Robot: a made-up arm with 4 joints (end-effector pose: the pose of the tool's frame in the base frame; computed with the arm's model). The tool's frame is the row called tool.
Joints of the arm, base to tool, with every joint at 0 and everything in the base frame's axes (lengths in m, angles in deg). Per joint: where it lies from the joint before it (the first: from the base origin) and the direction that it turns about. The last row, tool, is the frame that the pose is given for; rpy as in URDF.
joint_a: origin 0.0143 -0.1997 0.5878 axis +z
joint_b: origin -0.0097 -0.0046 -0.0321 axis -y
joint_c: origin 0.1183 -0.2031 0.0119 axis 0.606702 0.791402 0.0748
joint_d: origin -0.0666 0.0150 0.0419 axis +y
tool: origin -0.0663 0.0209 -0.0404 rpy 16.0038 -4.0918 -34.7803
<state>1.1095 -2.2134 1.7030 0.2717</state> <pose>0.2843 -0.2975 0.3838 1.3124 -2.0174 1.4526</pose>
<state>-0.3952 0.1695 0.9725 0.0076</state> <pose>-0.0695 -0.3975 0.6753 0.7447 0.5099 -0.9250</pose>
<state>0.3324 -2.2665 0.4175 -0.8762</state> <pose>0.0502 -0.3673 0.5211 -0.5395 1.3903 -0.6504</pose>
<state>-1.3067 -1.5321 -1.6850 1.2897</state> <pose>-0.1939 -0.1219 0.5170 -0.4805 1.4499 -1.5879</pose>
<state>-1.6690 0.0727 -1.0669 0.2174</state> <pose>-0.1818 -0.2019 0.4594 -1.0725 -0.6839 -2.0570</pose>
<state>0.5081 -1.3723 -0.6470 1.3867</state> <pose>0.0890 -0.3218 0.5859 -1.3439 1.4843 -0.2658</pose>
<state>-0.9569 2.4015 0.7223 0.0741</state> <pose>-0.1989 -0.2455 0.4877 -0.0383 -1.8699 -0.4204</pose>
